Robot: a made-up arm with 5 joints. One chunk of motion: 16 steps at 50 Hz.
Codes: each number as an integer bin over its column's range. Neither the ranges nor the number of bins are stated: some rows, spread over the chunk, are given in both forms.
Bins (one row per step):
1: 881 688 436 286 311
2: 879 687 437 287 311
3: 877 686 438 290 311
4: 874 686 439 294 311
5: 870 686 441 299 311
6: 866 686 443 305 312
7: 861 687 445 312 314
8: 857 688 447 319 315
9: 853 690 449 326 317
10: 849 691 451 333 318
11: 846 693 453 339 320
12: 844 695 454 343 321
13: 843 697 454 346 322
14: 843 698 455 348 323
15: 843 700 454 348 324
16: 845 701 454 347 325
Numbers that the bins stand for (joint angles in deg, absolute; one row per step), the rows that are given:
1: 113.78 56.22 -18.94 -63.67 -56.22
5: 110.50 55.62 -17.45 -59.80 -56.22
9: 105.43 56.81 -15.06 -51.74 -54.43
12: 102.74 58.31 -13.57 -46.67 -53.24
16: 103.04 60.10 -13.57 -45.48 -52.04
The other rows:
2: 113.18 55.92 -18.64 -63.38 -56.22
3: 112.58 55.62 -18.34 -62.48 -56.22
4: 111.69 55.62 -18.04 -61.29 -56.22
6: 109.30 55.62 -16.85 -58.01 -55.92
7: 107.81 55.92 -16.25 -55.92 -55.32
8: 106.62 56.22 -15.66 -53.83 -55.02
10: 104.23 57.11 -14.46 -49.66 -54.13
11: 103.34 57.71 -13.87 -47.87 -53.53
13: 102.44 58.90 -13.57 -45.78 -52.94
14: 102.44 59.20 -13.27 -45.18 -52.64
15: 102.44 59.80 -13.57 -45.18 -52.34

